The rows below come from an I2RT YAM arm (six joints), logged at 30 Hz.
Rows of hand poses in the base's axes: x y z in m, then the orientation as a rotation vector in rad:
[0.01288, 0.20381, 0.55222, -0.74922, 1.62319, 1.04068]
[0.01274, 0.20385, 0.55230, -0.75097, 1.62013, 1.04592]
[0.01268, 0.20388, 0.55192, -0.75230, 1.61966, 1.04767]
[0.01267, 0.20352, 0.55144, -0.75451, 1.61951, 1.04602]
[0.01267, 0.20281, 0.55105, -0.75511, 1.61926, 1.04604]
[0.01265, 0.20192, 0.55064, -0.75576, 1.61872, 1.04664]
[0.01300, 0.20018, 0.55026, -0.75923, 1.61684, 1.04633]
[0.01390, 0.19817, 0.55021, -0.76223, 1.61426, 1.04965]
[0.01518, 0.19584, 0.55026, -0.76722, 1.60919, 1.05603]
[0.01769, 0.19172, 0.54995, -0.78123, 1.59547, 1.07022]
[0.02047, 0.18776, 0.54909, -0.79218, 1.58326, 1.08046]
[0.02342, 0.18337, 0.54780, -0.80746, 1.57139, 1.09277]
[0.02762, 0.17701, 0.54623, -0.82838, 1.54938, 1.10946]
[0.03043, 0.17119, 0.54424, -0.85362, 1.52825, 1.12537]
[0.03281, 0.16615, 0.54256, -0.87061, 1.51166, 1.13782]
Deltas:
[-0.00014, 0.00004, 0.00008, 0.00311, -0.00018, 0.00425]
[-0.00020, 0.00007, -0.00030, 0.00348, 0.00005, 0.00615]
[-0.00021, -0.00029, -0.00078, 0.00171, -0.00130, 0.00668]
[-0.00021, -0.00100, -0.00117, 0.00155, -0.00160, 0.00710]
[-0.00023, -0.00189, -0.00158, 0.00178, -0.00186, 0.00790]
[0.00012, -0.00363, -0.00196, 0.00088, -0.00414, 0.01009]
[0.00102, -0.00564, -0.00201, 0.00223, -0.00511, 0.01407]
[0.00230, -0.00797, -0.00196, 0.00527, -0.00689, 0.02121]
[0.00481, -0.01209, -0.00227, 0.01179, -0.01321, 0.03917]
[0.00759, -0.01605, -0.00313, 0.01724, -0.01963, 0.05284]
[0.01054, -0.02044, -0.00442, 0.02121, -0.02545, 0.07061]
[0.01474, -0.02680, -0.00599, 0.02946, -0.03774, 0.09526]
[0.01755, -0.03262, -0.00798, 0.03458, -0.05022, 0.12247]
[0.01993, -0.03766, -0.00966, 0.03994, -0.05936, 0.14203]

